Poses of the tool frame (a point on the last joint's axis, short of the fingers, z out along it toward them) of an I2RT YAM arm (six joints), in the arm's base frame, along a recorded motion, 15 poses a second.
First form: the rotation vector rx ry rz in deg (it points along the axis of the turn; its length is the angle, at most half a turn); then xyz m.
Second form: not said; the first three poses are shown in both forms.
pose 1, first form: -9.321, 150.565, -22.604, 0.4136, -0.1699, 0.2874
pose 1, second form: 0.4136, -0.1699, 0.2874, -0.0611, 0.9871, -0.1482, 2.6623
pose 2, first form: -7.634, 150.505, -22.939, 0.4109, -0.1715, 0.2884
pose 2, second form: 0.4109, -0.1715, 0.2884, -0.0501, 0.9873, -0.1505, 2.6605
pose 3, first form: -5.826, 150.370, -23.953, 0.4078, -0.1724, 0.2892
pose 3, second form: 0.4078, -0.1724, 0.2892, -0.0382, 0.9868, -0.1572, 2.6595
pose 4, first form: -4.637, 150.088, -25.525, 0.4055, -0.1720, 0.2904
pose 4, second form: 0.4055, -0.1720, 0.2904, -0.0304, 0.9854, -0.1676, 2.6584
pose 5, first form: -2.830, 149.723, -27.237, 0.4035, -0.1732, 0.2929
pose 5, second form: 0.4035, -0.1732, 0.2929, -0.0186, 0.9837, -0.1789, 2.6565
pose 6, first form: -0.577, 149.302, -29.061, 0.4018, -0.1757, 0.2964
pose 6, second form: 0.4018, -0.1757, 0.2964, -0.0038, 0.9816, -0.1911, 2.6547
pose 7, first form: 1.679, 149.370, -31.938, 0.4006, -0.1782, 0.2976
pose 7, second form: 0.4006, -0.1782, 0.2976, 0.0110, 0.9778, -0.2091, 2.6661
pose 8, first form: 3.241, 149.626, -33.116, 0.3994, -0.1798, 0.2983
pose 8, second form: 0.3994, -0.1798, 0.2983, 0.0211, 0.9762, -0.2160, 2.6753
